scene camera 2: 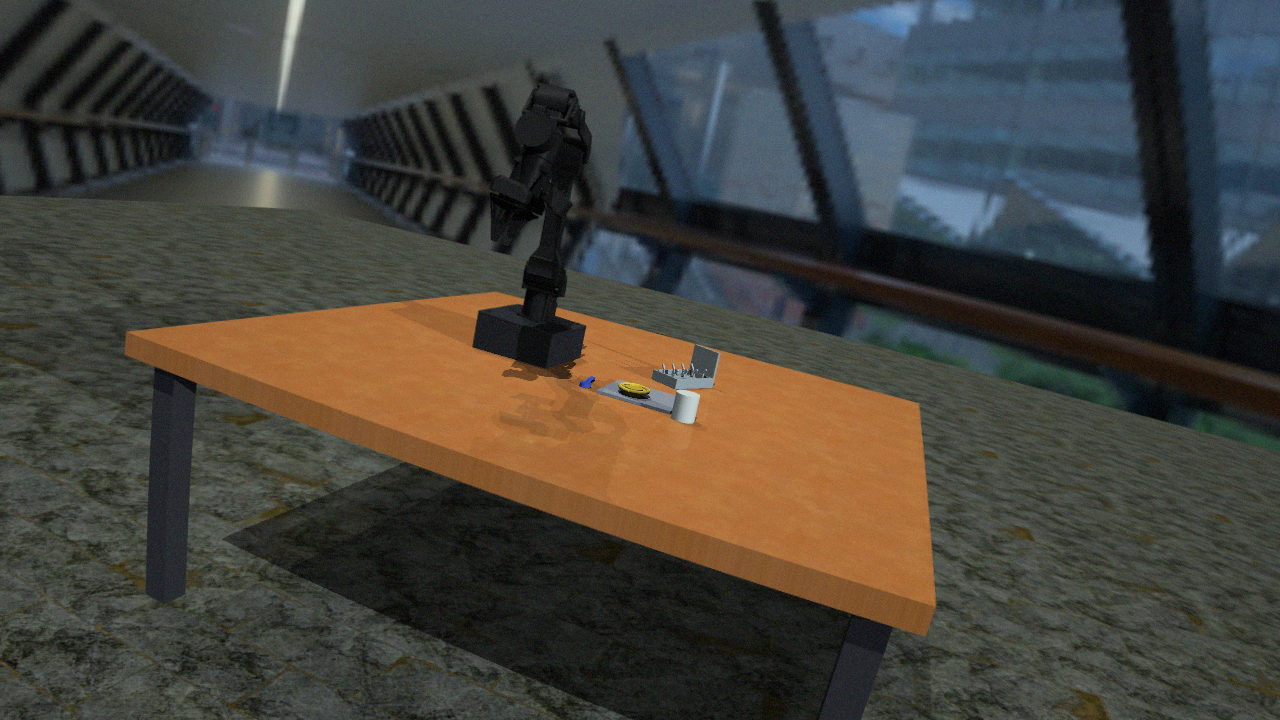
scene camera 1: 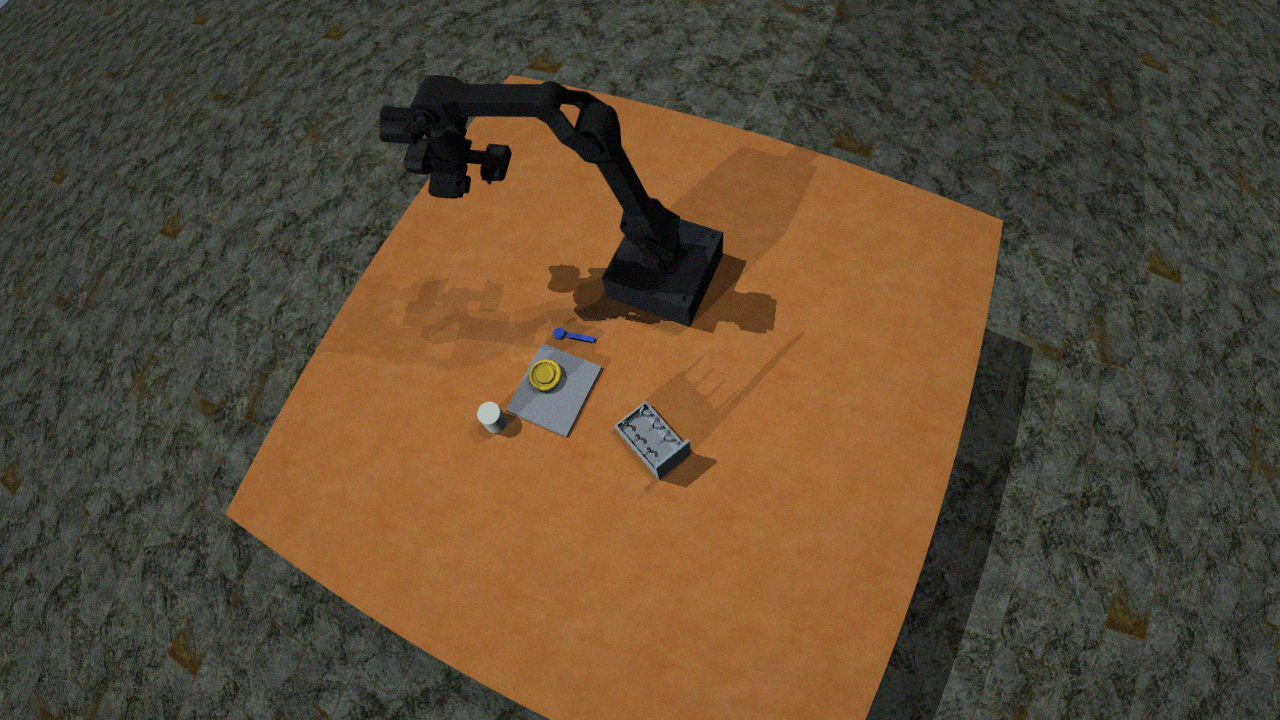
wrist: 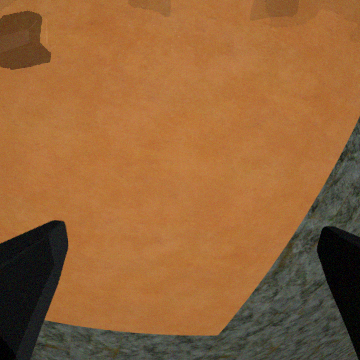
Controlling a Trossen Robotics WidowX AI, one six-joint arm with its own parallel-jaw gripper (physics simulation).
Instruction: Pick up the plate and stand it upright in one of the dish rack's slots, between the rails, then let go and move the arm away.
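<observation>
A round yellow plate [scene camera 1: 545, 375] [scene camera 2: 633, 390] lies flat on a grey board [scene camera 1: 556, 413] [scene camera 2: 658, 401]. The light grey dish rack [scene camera 1: 674, 459] [scene camera 2: 705, 361] stands on the table apart from the board, with rows of small rails and a raised panel at one end. Its slots are too small to make out clearly. My gripper [scene camera 1: 474, 179] [scene camera 2: 501, 234] [wrist: 197, 239] is open and empty. It hangs high over the table, well away from the plate and the rack. Neither plate nor rack shows in the wrist view.
A white cylinder [scene camera 1: 490, 417] [scene camera 2: 685, 407] stands close to the board. A blue spoon-like object [scene camera 1: 575, 336] [scene camera 2: 587, 383] lies between the board and the arm's dark base [scene camera 1: 664, 275] [scene camera 2: 528, 335]. A table corner and edges show below the fingers in the wrist view.
</observation>
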